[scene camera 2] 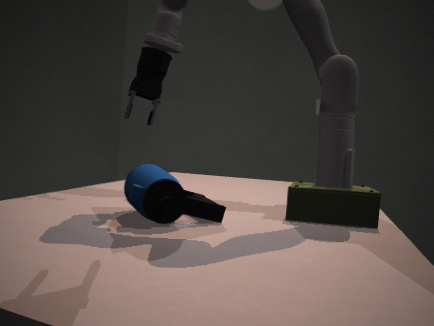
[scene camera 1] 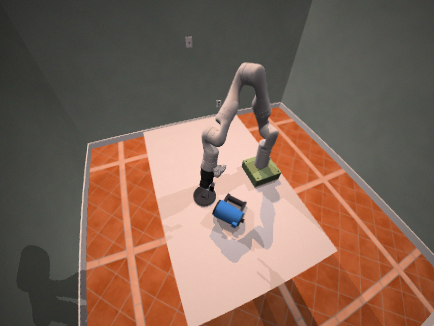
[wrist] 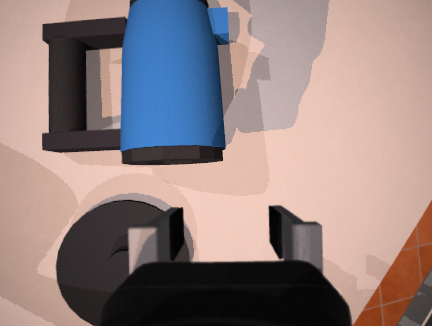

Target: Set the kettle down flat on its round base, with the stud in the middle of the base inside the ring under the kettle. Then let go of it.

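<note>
The kettle has a blue body and lies on its side on the table. Its black handle points sideways, and its black bottom faces towards the base. The ring under it cannot be made out. The round dark base lies flat, a little apart from the kettle; its stud shows faintly in the wrist view, and scene camera 2 does not show the base. My gripper is open and empty, above the table by the base and the kettle's bottom.
The arm stands on a green block on the pale table. Orange tiled floor surrounds the table, with grey walls beyond. Shadows of the arm fall around the kettle.
</note>
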